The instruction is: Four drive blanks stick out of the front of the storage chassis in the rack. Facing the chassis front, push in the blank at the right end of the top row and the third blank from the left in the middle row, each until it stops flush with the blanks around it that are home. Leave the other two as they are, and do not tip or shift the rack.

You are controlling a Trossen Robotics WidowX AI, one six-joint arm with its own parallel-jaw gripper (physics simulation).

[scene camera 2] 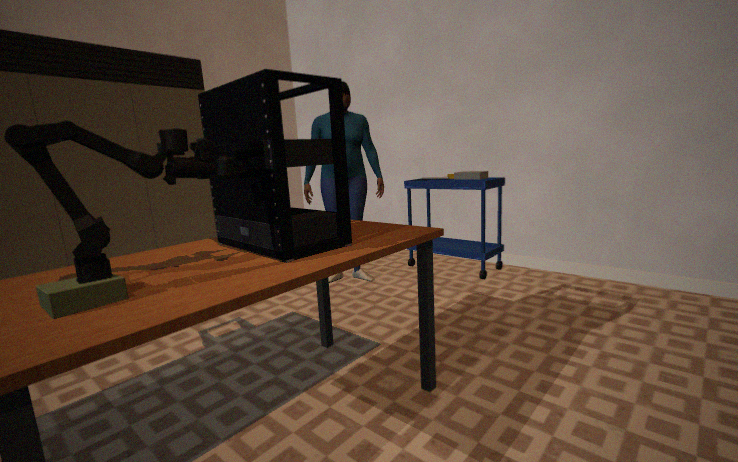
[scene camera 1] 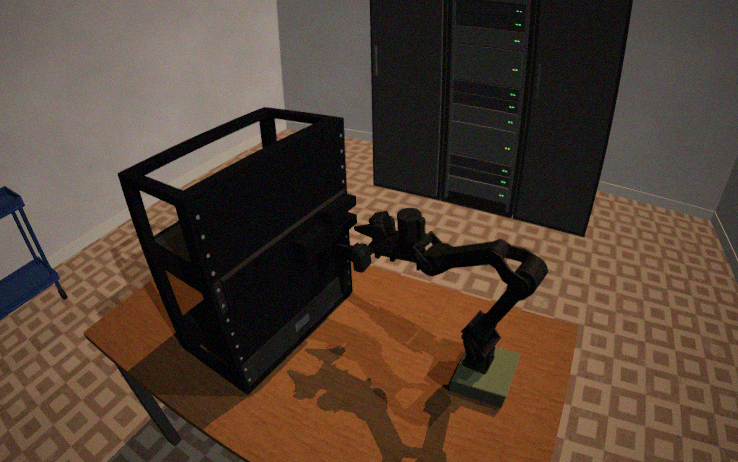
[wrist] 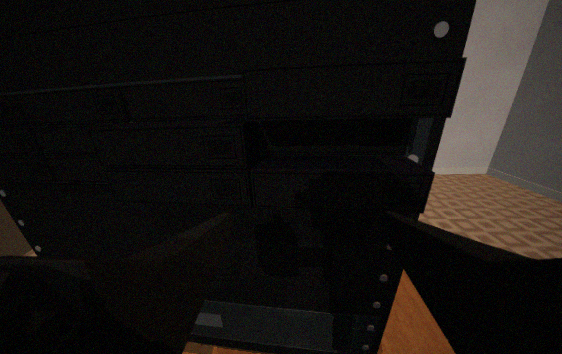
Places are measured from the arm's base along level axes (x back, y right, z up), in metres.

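Pixels of known places: gripper, fingertip midpoint: [scene camera 2: 239, 168] [scene camera 1: 345, 236] [wrist: 305, 219]; arm's base, origin of the base link: [scene camera 2: 93, 279] [scene camera 1: 479, 361].
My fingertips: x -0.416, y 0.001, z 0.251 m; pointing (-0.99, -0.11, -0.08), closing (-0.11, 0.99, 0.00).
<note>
For each thing: its top centre in the pictures, then the offset to it from my fingertips. "pt": a spot on its surface instead. Level surfaces: height alone.
- black rack, middle of its top: [scene camera 1: 235, 142] [scene camera 2: 263, 86] dx -0.200, dy -0.151, dz +0.283 m
- top-row right-end blank, middle of its top: [wrist: 331, 77] [scene camera 1: 325, 199] [scene camera 2: 260, 141] dx -0.074, dy +0.017, dz +0.082 m
- bottom-row right-end blank, surface spot: [wrist: 280, 187] pt dx -0.013, dy -0.016, dz +0.014 m
- third middle-row blank, middle of its top: [wrist: 205, 118] [scene camera 1: 299, 228] [scene camera 2: 245, 151] dx -0.071, dy -0.093, dz +0.054 m
- wooden table, its level: dz -0.306 m
The black rack [scene camera 1: 209, 275] [scene camera 2: 340, 163] stands upright on the table. In the wrist view, the top-row right-end blank [wrist: 330, 92] stands out beyond the recessed middle-row blank below it. The bottom-row right-end blank [wrist: 280, 187] also stands out. The third middle-row blank [wrist: 170, 146] shows left of the recess; its depth is hard to tell in the dark. Left of these, the blanks' edges are too dark to separate surely. My gripper [scene camera 1: 351, 238] [wrist: 305, 219] is open and empty, at the chassis's right end, with its fingertips low in front of the bottom row. Contact cannot be told.
The arm's green base block [scene camera 1: 490, 378] [scene camera 2: 81, 296] sits on the wooden table [scene camera 1: 522, 435] [scene camera 2: 179, 296]. A lower rack unit [wrist: 270, 322] has a pale label. A person [scene camera 2: 354, 141] stands behind the rack. A blue cart [scene camera 2: 454, 184] and tall server cabinets [scene camera 1: 405, 108] stand beyond.
</note>
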